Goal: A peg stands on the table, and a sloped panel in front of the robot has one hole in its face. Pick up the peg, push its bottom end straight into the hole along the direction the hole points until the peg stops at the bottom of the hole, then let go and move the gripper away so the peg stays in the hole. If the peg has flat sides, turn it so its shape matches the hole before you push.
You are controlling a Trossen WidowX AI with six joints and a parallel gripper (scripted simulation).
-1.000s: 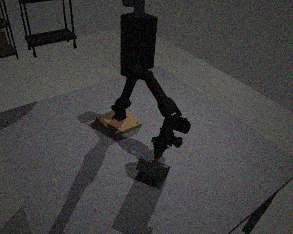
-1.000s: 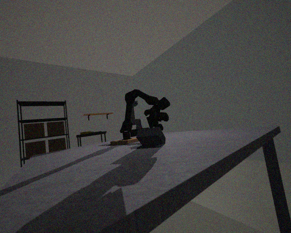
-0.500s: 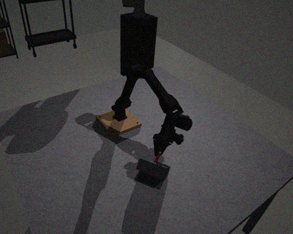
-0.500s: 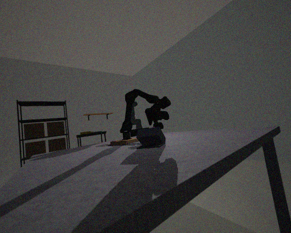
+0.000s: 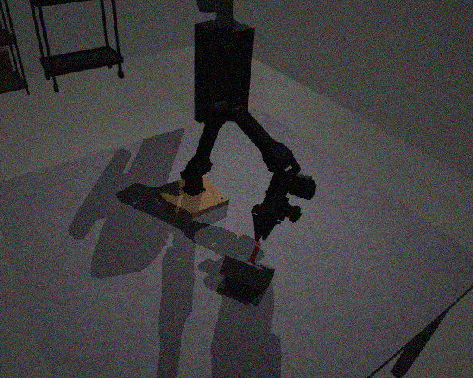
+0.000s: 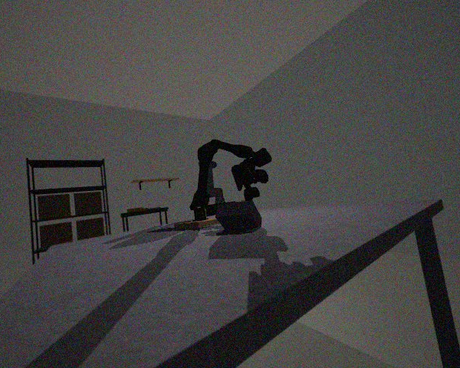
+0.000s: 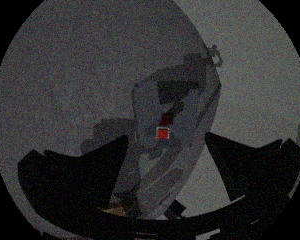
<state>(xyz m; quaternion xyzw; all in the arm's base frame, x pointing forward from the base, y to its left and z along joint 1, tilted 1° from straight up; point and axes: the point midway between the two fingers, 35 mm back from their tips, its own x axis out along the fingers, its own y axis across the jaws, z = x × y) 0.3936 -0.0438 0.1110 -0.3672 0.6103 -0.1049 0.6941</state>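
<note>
Right now my gripper tip is 1 cm short of the red peg, 2 cm to the left of it and 3 cm above it. The rest, counted from my gripper tip: dark sloped panel: 2 cm ahead, 6 cm to the right, 7 cm below.
</note>
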